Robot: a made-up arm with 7 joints. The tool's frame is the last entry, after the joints. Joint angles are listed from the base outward.
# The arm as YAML. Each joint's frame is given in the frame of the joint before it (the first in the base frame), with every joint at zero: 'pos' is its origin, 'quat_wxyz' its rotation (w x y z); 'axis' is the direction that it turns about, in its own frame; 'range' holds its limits. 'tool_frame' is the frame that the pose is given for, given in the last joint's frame.
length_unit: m
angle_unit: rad
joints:
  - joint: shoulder
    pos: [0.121, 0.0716, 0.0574]
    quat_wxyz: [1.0, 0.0, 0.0, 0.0]
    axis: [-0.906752, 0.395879, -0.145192]
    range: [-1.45, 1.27]
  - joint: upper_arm
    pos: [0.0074, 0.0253, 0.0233]
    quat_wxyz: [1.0, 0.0, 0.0, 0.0]
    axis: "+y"
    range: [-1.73, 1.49]
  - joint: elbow
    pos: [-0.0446, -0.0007, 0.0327]
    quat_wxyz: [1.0, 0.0, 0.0, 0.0]
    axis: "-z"
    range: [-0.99, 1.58]
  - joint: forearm
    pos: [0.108, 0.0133, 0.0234]
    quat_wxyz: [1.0, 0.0, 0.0, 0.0]
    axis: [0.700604, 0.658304, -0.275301]
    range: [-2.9, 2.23]
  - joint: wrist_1
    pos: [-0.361, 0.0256, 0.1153]
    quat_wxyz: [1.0, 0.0, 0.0, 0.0]
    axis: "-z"
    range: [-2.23, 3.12]
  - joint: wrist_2
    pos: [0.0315, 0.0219, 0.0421]
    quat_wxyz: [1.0, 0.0, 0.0, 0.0]
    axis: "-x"
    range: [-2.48, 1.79]
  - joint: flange
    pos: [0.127, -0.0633, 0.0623]
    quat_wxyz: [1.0, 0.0, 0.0, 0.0]
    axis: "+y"
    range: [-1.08, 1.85]
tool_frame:
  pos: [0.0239, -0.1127, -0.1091]
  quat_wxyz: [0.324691, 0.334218, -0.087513, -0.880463]
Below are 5 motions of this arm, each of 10 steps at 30 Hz.
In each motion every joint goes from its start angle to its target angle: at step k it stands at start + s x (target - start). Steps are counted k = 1, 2, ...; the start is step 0. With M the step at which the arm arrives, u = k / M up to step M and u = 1 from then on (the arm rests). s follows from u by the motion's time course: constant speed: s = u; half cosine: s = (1 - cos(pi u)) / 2; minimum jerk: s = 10 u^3 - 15 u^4 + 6 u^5.
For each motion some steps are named. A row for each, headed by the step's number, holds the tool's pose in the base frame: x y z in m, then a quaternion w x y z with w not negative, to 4 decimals.
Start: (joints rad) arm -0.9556 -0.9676 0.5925 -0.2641 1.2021 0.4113 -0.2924
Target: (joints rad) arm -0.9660 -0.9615 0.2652 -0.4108 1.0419 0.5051 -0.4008
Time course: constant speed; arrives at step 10
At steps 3, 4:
3: -0.2093 0.2344 -0.2307 0.6821 -0.3314 -0.0124 0.6517
4: -0.2054 0.2211 -0.2378 0.6750 -0.3506 0.0085 0.6492

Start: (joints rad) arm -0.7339 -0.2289 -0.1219 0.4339 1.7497 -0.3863 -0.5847
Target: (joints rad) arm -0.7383 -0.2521 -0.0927 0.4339 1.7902 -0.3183 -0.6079
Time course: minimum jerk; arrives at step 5
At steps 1, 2, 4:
1: -0.3318 -0.1583 -0.0717 0.5793 -0.2248 0.0712 0.7802
2: -0.3381 -0.1559 -0.0713 0.5794 -0.2169 0.0773 0.7819
4: -0.3528 -0.1496 -0.0701 0.5789 -0.1975 0.0914 0.7858

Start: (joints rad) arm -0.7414 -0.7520 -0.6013 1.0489 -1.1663 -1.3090 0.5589
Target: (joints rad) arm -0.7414 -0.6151 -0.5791 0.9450 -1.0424 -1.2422 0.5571
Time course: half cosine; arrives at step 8
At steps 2, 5, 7, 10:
2: -0.2682 0.0512 0.1110 0.7570 0.0729 0.6492 0.0132
5: -0.2496 0.0493 0.1229 0.7392 0.0896 0.6673 -0.0163
7: -0.2401 0.0482 0.1280 0.7301 0.0972 0.6757 -0.0316
10: -0.2388 0.0481 0.1287 0.7288 0.0983 0.6768 -0.0338

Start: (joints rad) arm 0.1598 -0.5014 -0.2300 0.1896 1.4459 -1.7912 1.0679
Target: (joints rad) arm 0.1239 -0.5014 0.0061 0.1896 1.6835 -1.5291 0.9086
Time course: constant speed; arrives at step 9
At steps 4, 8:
4: -0.1156 0.0503 0.0466 0.0667 -0.7019 -0.4666 0.5340
8: -0.1405 0.0599 0.0300 0.1978 -0.7239 -0.3984 0.5273

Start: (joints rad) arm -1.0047 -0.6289 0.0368 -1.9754 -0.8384 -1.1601 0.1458
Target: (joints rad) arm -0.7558 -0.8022 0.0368 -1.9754 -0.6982 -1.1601 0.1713
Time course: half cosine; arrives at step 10
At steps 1, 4, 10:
1: 0.3209 0.0125 -0.0408 0.4319 0.6275 -0.3664 -0.5343
4: 0.3125 -0.0044 -0.0327 0.4268 0.6205 -0.3976 -0.5242
10: 0.2938 -0.0339 -0.0125 0.4197 0.6069 -0.4601 -0.4937

